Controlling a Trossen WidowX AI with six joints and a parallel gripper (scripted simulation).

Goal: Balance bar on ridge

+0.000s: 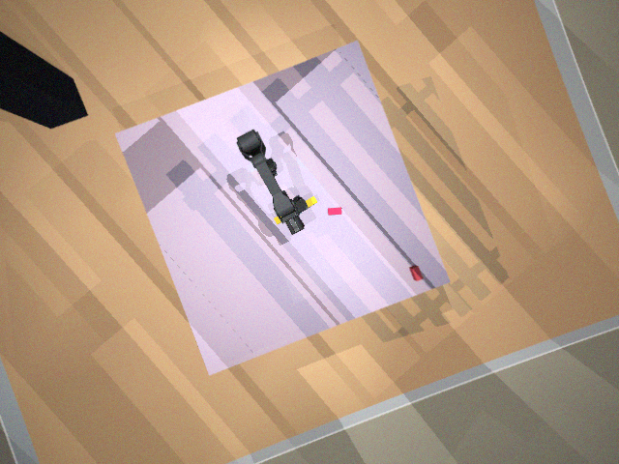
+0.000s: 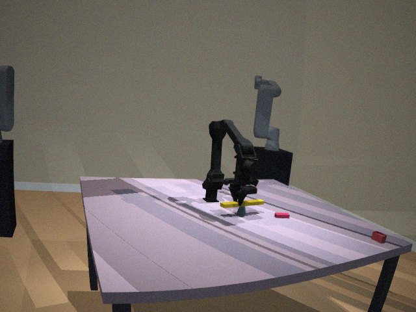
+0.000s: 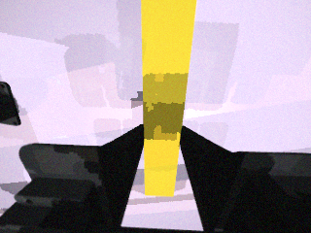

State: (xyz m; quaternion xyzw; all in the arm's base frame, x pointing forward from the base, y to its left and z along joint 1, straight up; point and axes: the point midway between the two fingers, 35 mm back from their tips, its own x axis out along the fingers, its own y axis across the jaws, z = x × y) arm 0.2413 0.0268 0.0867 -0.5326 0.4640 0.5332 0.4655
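The yellow bar lies 3 cm to the left of my gripper tip. From my gripper tip the other things lie so: flat red block: 21 cm to the left, 7 cm ahead, 4 cm below; teal ridge: 3 cm to the left, 1 cm below.
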